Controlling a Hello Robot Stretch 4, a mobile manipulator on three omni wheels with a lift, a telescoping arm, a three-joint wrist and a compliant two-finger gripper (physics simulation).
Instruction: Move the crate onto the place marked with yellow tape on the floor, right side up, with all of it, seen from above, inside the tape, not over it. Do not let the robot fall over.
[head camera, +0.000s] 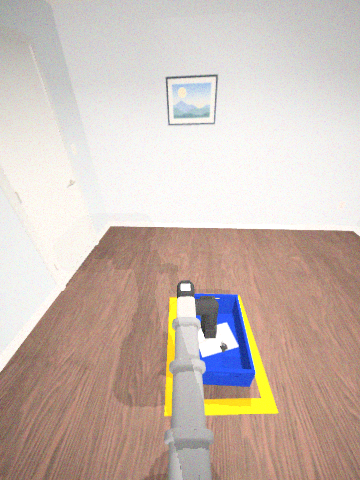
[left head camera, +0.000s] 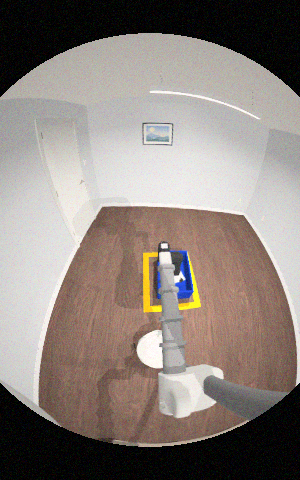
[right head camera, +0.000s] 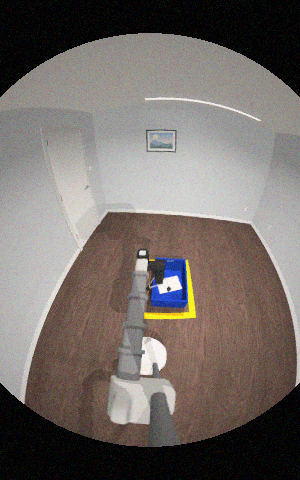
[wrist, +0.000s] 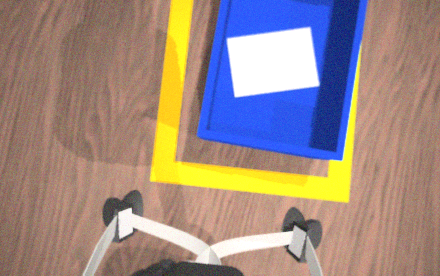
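Where they show: gripper, between the fingertips: (head camera: 206, 350) (right head camera: 157, 289) (wrist: 213, 215); robot's base, origin of its link: (left head camera: 157, 348) (right head camera: 145, 354).
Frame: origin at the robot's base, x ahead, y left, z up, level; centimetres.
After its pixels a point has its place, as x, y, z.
The blue crate (head camera: 230, 377) {59.8, -27.5, 11.6} (left head camera: 185, 294) {59.5, -34.8, 9.9} (right head camera: 170, 303) {60.0, -24.1, 10.3} (wrist: 260, 120) {70.2, -21.5, -0.9} stands upright, open side up, over the yellow tape rectangle (head camera: 240, 407) {48.3, -33.2, -2.6} (left head camera: 146, 282) {83.7, 10.5, -2.6} (right head camera: 170, 315) {48.8, -25.5, -2.6} (wrist: 250, 181) {48.4, -20.7, -2.7}. It is turned slightly. In the wrist view its right side overlaps the right strip, and floor shows between it and the left and lower strips; its top end is cut off. A white sheet (head camera: 212, 348) {83.3, -19.9, 0.1} (right head camera: 172, 283) {91.9, -28.5, 0.1} (wrist: 272, 62) {91.0, -23.2, 0.1} lies inside it. My gripper (head camera: 208, 345) {51.8, -8.7, 64.3} (right head camera: 159, 288) {51.8, -8.7, 64.3} (wrist: 213, 215) {51.8, -8.7, 64.3} is open and empty, with its fingers apart. It hangs above; its exact height is unclear. The arm hides the crate's left side in the head view.
The grey arm (head camera: 189, 400) {22.6, -0.3, 105.8} (left head camera: 172, 330) {12.9, 0.0, 106.1} (right head camera: 132, 330) {15.4, -0.3, 106.1} reaches out over the tape's left side. The white round base (left head camera: 149, 350) {-1.1, 8.1, 18.7} (right head camera: 156, 355) {1.2, -11.0, 18.7} shows on the near floor. A door (head camera: 45, 165) {193.6, 128.0, 114.1} is at the left; a picture (head camera: 192, 100) {269.5, -12.2, 161.1} hangs on the far wall.
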